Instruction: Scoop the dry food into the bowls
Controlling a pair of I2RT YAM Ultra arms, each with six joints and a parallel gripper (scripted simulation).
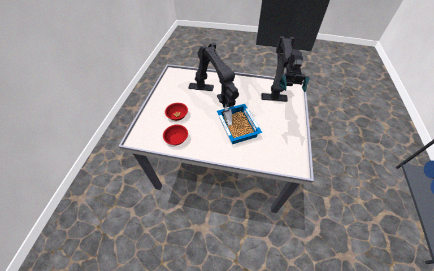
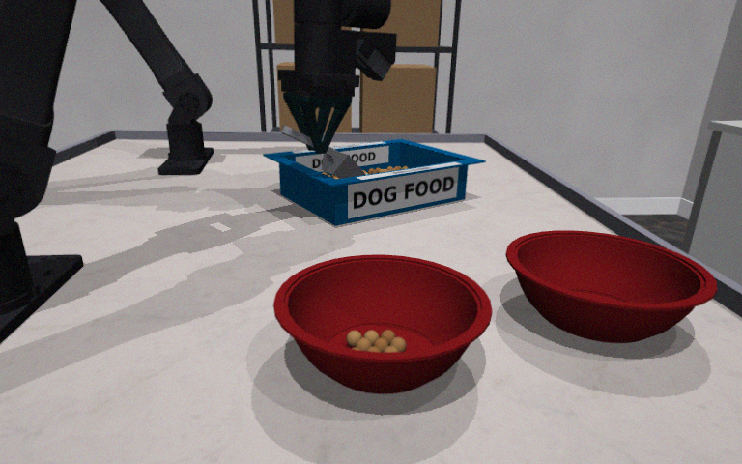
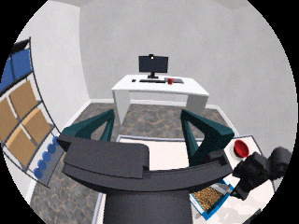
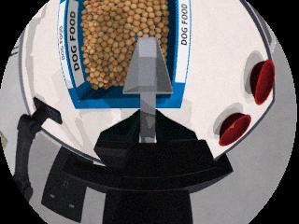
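Right now the blue dog food box is 11 cm to the left of my right hand, 8 cm ahead of it and 6 cm below it. From my right hand the other things lie so: grey scoop 3 cm below, 3 cm ahead, 2 cm to the left.
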